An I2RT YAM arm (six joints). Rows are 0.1 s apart.
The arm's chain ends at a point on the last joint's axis. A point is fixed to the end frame.
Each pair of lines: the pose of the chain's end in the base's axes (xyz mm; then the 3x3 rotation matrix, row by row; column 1 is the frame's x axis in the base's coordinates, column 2 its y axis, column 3 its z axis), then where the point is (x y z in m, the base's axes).
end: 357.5, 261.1, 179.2; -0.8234, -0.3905, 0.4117; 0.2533, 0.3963, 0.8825; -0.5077, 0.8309, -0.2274
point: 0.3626 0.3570 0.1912
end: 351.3, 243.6, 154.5; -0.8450, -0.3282, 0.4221; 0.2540, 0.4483, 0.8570; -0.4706, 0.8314, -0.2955
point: 0.3598 0.3398 0.1613
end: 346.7, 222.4, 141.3; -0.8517, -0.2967, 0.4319; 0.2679, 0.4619, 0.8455; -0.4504, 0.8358, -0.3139
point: 0.3574 0.3184 0.1471
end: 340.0, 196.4, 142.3; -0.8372, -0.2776, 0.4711; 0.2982, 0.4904, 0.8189; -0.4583, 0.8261, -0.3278
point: 0.3551 0.2919 0.1463
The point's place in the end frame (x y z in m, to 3 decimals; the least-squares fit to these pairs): 0.014 0.046 0.084
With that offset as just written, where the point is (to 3 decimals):
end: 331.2, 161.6, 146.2; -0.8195, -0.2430, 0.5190; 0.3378, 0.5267, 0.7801; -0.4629, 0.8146, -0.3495
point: 0.352 0.256 0.148
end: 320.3, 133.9, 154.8; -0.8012, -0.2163, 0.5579; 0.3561, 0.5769, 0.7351; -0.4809, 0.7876, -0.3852
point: 0.346 0.227 0.152
